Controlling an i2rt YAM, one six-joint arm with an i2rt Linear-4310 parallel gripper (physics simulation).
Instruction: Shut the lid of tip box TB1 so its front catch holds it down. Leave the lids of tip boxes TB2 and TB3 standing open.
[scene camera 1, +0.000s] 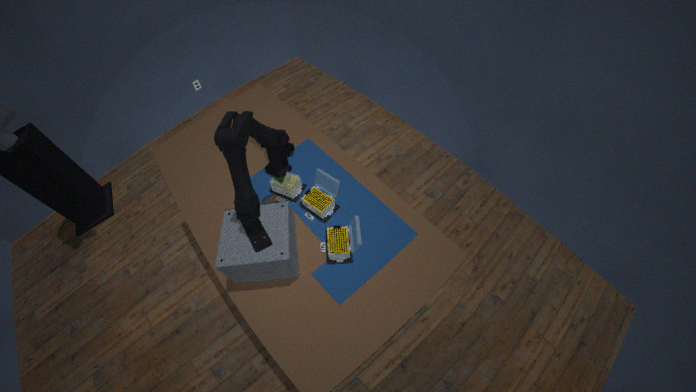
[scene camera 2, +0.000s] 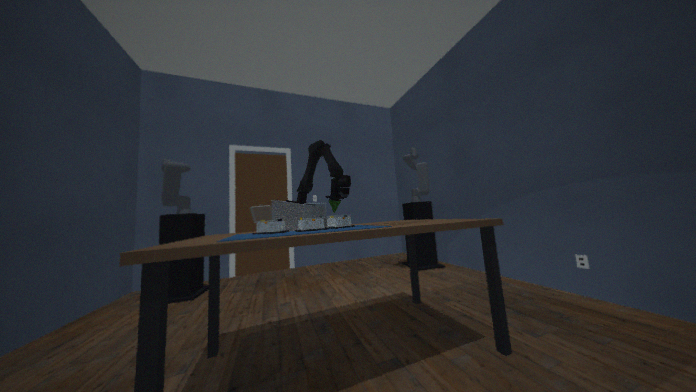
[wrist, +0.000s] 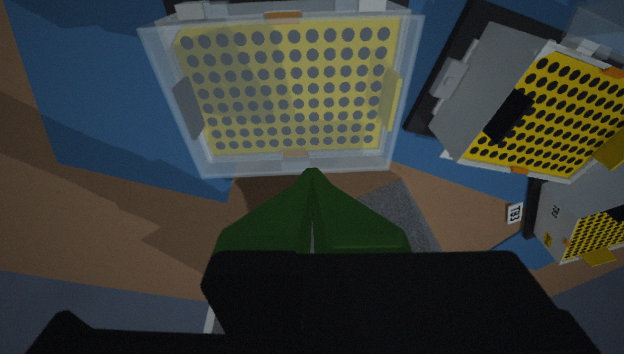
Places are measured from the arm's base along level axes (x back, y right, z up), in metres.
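Pixels of known places: gripper, between the fingertips: (scene camera 1: 282, 182) (scene camera 2: 334, 212) (wrist: 311, 177); arm's base, origin of its link: (scene camera 1: 255, 230) (scene camera 2: 301, 203).
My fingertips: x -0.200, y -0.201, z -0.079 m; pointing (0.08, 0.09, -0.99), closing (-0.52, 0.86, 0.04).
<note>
For each thing: its top centre in the pictures, then the offset to it from my fingertips. "spot": a spot on its surface instead. Level surfaces: height alone.
- Tip box TB1, centre of its top: (wrist: 291, 133) (scene camera 1: 283, 181) (scene camera 2: 337, 215) dx -0.010, dy -0.018, dz -0.017 m
- blue mat, height of its surface: dz -0.095 m
- small white card, a spot on its surface: (wrist: 515, 213) spot: dx -0.008, dy +0.327, dz -0.092 m
Tip box TB1 (scene camera 1: 287, 186) (scene camera 2: 339, 221) (wrist: 290, 90) has its clear lid lying down over the yellow rack; the frames do not show whether the front catch holds. My gripper (scene camera 1: 280, 178) (scene camera 2: 334, 211) (wrist: 311, 177) is shut and empty, its green fingertips together. It points down a little above the lid; in the wrist view the tips appear at the lid's lower edge. The middle box, TB3 by its card, (scene camera 1: 318, 200) (scene camera 2: 311, 224) (wrist: 565, 110) and the far box, seemingly TB2, (scene camera 1: 338, 241) (scene camera 2: 271, 226) (wrist: 600, 232) show uncovered yellow racks. Their lids (scene camera 1: 327, 182) (scene camera 1: 356, 233) stand open.
The boxes stand on a blue mat (scene camera 1: 380, 230) (wrist: 90, 100) on the brown table (scene camera 1: 320, 330) (scene camera 2: 450, 224). The grey speckled base block (scene camera 1: 260, 250) (scene camera 2: 295, 210) carries the arm. A small white card (wrist: 515, 213) reading TB3 lies before the middle box.
</note>
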